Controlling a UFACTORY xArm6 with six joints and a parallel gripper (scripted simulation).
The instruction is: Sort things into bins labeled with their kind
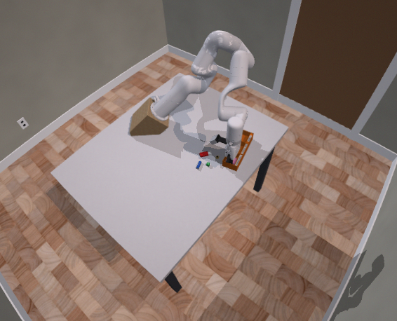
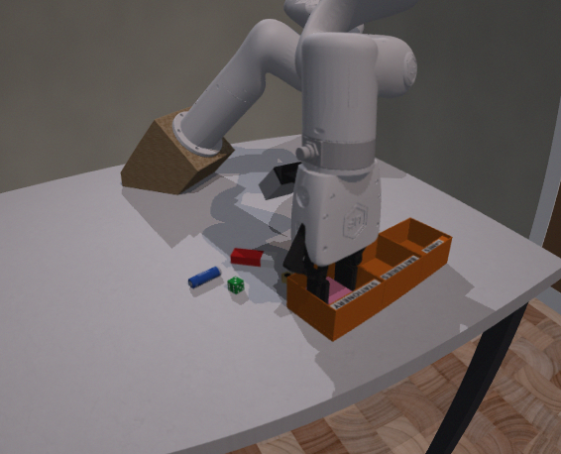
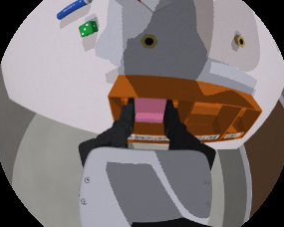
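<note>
The pink eraser lies 2 cm below my hand. Also, from my hand: orange three-part bin (4 cm behind, 8 cm to the left, 1 cm below); then red-and-white eraser (12 cm behind, 8 cm to the right, 3 cm below); then green die (5 cm behind, 12 cm to the right, 3 cm below).
</note>
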